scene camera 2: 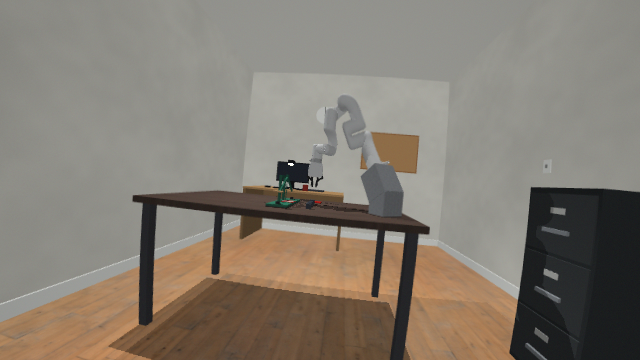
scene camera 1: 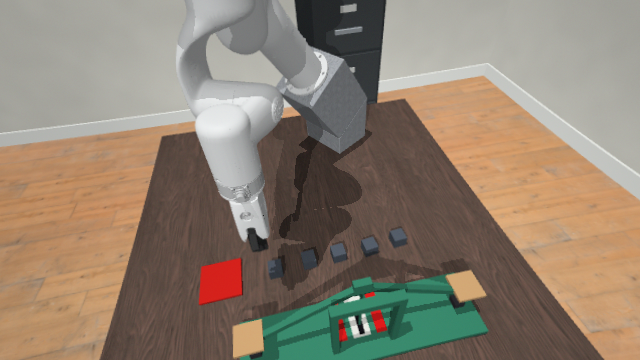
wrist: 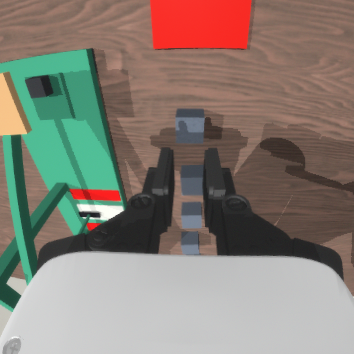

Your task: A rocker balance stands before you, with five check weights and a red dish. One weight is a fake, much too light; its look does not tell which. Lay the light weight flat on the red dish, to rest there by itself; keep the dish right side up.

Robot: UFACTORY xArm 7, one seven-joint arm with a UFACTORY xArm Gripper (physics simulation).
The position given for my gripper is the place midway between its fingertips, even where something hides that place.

Note:
In view: my gripper (scene camera 1: pixel 260 244), a green rocker balance (scene camera 1: pixel 437 310) and a red dish (scene camera 1: pixel 223 280).
The green rocker balance shows as well in the wrist view (wrist: pixel 58 110). My gripper also shows in the wrist view (wrist: pixel 188 166).

